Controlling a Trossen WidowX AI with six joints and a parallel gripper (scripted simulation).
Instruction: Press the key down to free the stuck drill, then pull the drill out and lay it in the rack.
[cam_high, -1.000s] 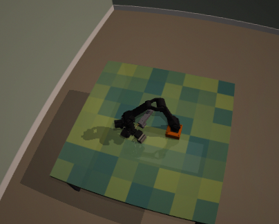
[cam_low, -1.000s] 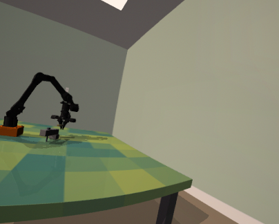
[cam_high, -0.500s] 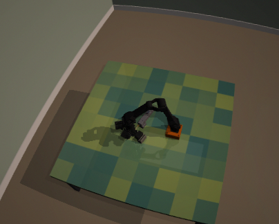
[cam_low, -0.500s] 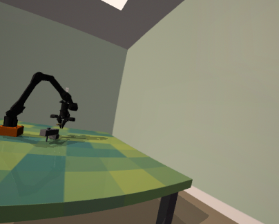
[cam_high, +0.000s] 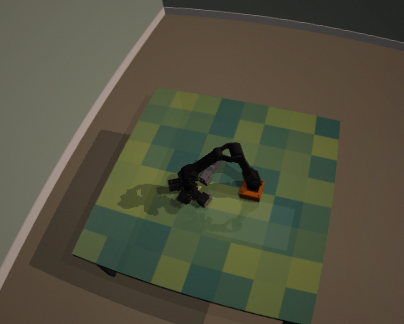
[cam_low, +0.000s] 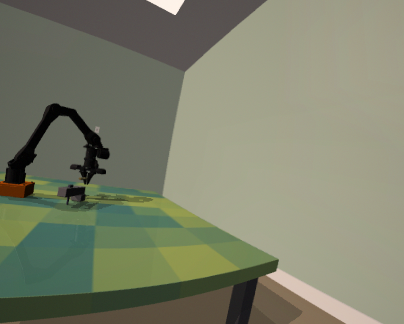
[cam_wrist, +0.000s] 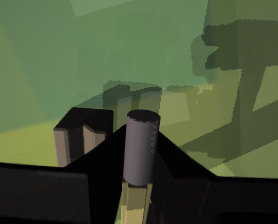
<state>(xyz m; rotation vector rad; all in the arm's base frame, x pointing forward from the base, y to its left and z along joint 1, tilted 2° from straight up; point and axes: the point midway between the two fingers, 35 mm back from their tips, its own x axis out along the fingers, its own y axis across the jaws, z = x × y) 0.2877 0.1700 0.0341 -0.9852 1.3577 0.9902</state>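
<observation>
Now: the small yellow key 4 cm to the right of my gripper tip, 3 cm above it and 1 cm behind it. The rest, counted from my gripper tip: long grey bar 21 cm to the right, 3 cm behind, 1 cm below; small grey rack 5 cm behind, 4 cm below, 3 cm to the right.
</observation>
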